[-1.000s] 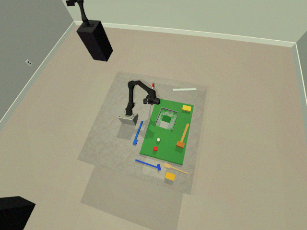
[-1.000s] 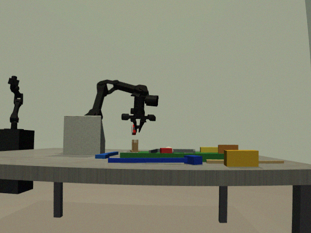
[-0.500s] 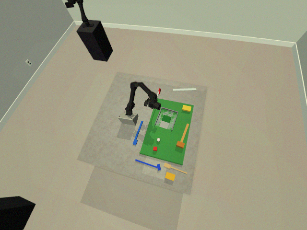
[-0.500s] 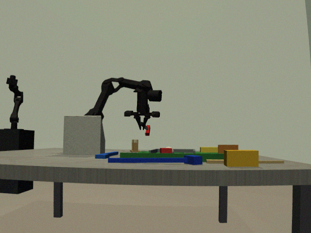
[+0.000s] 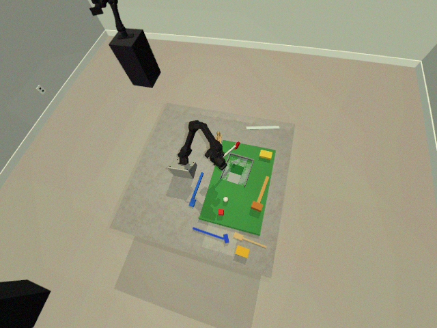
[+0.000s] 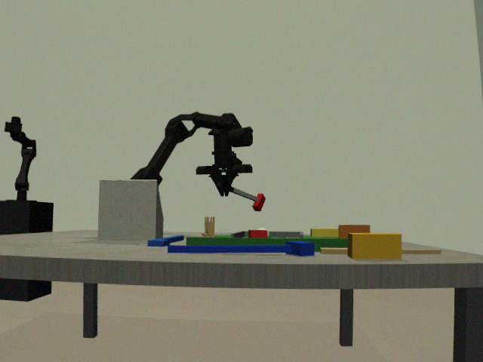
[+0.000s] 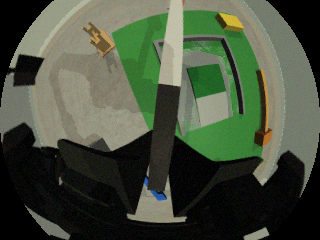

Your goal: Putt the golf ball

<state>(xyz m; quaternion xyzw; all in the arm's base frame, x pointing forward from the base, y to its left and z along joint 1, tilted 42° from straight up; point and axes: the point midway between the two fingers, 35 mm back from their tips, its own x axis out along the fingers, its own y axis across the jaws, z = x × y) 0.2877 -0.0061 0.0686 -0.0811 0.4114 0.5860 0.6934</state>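
The red putter lies 5 cm ahead of my gripper tip, 10 cm to the left of it and 1 cm above it. From my gripper tip the other things lie so: green mat (20 cm ahead, 7 cm to the right, 14 cm below); then red block (12 cm ahead, 34 cm to the right, 12 cm below); then white golf ball (13 cm ahead, 24 cm to the right, 12 cm below).
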